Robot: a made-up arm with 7 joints. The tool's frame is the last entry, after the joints. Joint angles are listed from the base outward.
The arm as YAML. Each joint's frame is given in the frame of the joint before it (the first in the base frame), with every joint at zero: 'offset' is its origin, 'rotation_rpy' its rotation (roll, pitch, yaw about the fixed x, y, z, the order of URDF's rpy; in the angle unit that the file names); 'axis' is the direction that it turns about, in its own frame. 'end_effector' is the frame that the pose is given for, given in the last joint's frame.
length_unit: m
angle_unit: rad
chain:
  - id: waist
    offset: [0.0, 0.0, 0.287]
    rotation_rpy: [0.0, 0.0, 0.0]
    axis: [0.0, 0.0, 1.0]
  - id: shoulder
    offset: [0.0, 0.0, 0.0]
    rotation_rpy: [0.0, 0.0, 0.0]
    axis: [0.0, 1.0, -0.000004]
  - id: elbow
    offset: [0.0, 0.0, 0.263]
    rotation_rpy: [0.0, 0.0, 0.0]
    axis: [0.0, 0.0, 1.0]
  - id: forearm
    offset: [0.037, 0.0, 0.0]
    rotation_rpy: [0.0, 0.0, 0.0]
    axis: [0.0, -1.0, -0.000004]
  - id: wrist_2
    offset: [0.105, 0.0, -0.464]
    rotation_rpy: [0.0, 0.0, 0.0]
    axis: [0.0, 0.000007, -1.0]
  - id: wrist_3
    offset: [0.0, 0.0, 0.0]
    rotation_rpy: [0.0, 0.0, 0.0]
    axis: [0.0, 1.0, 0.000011]
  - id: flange
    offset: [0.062, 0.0, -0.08]
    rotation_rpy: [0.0, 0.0, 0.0]
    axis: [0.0, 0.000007, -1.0]
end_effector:
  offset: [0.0, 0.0, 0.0]
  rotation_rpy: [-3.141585, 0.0, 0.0]
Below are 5 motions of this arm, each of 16 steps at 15 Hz.
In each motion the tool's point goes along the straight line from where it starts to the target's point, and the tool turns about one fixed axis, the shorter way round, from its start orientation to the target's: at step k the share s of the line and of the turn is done. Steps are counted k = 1, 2, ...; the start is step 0. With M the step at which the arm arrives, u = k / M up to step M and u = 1 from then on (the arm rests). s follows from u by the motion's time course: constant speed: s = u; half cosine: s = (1 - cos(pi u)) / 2; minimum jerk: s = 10 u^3 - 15 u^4 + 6 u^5.
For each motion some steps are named. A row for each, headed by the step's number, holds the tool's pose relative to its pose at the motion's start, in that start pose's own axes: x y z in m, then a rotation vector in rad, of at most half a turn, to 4 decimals.
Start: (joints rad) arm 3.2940 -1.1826 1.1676 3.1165 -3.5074 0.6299 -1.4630
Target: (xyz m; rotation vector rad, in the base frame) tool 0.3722 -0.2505 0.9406 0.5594 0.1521 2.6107
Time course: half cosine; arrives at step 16
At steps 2, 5, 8, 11, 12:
2: 0.0056 0.0122 -0.0217 -0.0411 0.0255 -0.0040
5: 0.0327 0.0711 -0.1269 -0.2397 0.1489 -0.0232
8: 0.0736 0.1599 -0.2855 -0.5394 0.3351 -0.0523
11: 0.1144 0.2487 -0.4440 -0.8390 0.5213 -0.0814
12: 0.1256 0.2730 -0.4873 -0.9208 0.5721 -0.0893

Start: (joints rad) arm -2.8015 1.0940 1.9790 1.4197 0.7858 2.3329 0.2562
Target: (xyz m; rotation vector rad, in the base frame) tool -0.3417 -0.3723 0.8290 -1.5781 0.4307 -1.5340
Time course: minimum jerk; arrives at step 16
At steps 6, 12, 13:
6: -0.1055 -0.0682 0.0005 -0.0809 0.3038 -0.1591
12: -0.3437 -0.2223 0.0016 -0.2635 0.9895 -0.5184
13: -0.3647 -0.2359 0.0017 -0.2796 1.0500 -0.5500

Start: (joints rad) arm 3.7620 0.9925 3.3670 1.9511 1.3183 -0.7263 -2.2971
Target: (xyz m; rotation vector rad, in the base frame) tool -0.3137 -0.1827 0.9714 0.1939 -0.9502 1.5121
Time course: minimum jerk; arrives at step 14
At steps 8, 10, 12, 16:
8: 0.0636 0.0585 -0.0126 -0.5410 0.1160 -0.5819
10: 0.0860 0.0791 -0.0171 -0.7321 0.1569 -0.7874
12: 0.0982 0.0904 -0.0195 -0.8360 0.1792 -0.8992
16: 0.1006 0.0925 -0.0200 -0.8559 0.1835 -0.9206

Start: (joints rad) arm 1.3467 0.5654 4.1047 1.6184 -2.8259 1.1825 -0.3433
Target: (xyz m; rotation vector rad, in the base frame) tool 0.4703 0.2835 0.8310 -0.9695 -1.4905 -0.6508
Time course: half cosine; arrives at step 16
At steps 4, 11, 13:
4: -0.0569 0.0304 0.0044 0.0156 -0.2520 0.0059
11: -0.3020 0.1612 0.0233 0.0831 -1.3382 0.0314
13: -0.3555 0.1898 0.0275 0.0978 -1.5756 0.0370

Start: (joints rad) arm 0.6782 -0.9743 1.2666 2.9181 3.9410 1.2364 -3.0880
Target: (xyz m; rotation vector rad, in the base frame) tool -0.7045 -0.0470 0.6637 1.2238 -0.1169 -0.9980
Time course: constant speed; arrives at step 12
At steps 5, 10, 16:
5: -0.0283 0.0666 -0.1626 0.3009 -0.3138 -0.2439
10: -0.0566 0.1331 -0.3251 0.6018 -0.6276 -0.4878
16: -0.0679 0.1598 -0.3901 0.7221 -0.7531 -0.5853

